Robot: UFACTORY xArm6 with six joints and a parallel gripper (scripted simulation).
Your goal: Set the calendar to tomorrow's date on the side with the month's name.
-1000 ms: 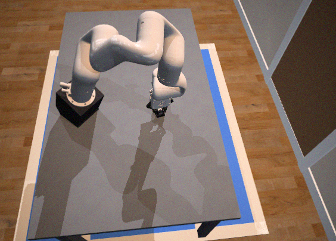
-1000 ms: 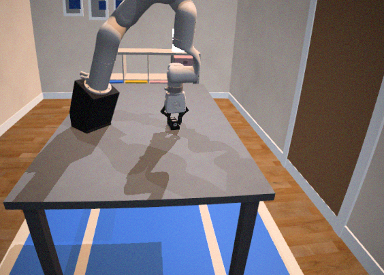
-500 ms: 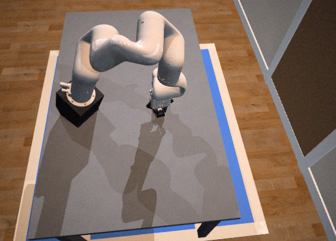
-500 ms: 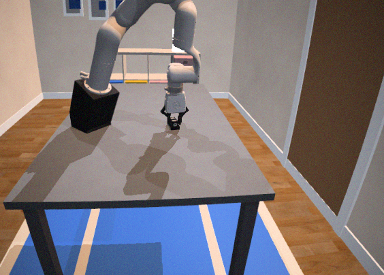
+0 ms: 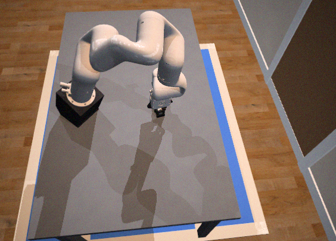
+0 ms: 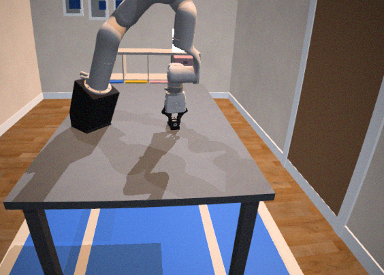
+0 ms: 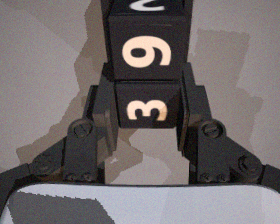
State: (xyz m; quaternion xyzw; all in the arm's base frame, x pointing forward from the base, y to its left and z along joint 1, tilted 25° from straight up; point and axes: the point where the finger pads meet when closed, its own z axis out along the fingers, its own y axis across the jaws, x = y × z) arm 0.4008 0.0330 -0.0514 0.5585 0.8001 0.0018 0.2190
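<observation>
My hand is 30 mm above the dark tray, 20 mm to the right of it and 10 mm past it.
</observation>
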